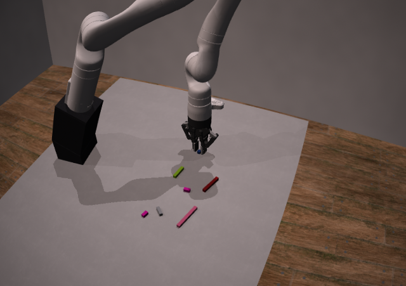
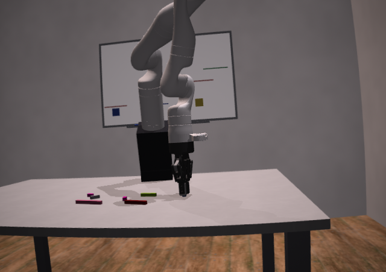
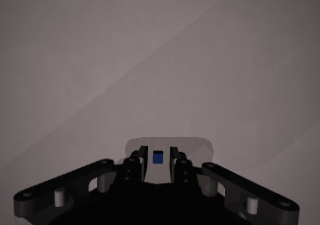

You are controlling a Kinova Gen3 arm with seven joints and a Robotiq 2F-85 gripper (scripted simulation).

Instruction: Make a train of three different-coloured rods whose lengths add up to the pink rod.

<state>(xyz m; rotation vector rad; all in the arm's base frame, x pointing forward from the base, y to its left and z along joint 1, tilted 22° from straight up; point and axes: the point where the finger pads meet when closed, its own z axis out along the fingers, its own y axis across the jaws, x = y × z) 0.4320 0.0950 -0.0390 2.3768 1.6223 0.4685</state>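
Now: hand 20 mm above the blue rod. The rest, counted from my hand: lime rod 110 mm to the right, 50 mm behind, 20 mm below; pink rod 290 mm to the right, 20 mm below, 20 mm ahead; red rod 140 mm to the right, 70 mm ahead, 20 mm below.
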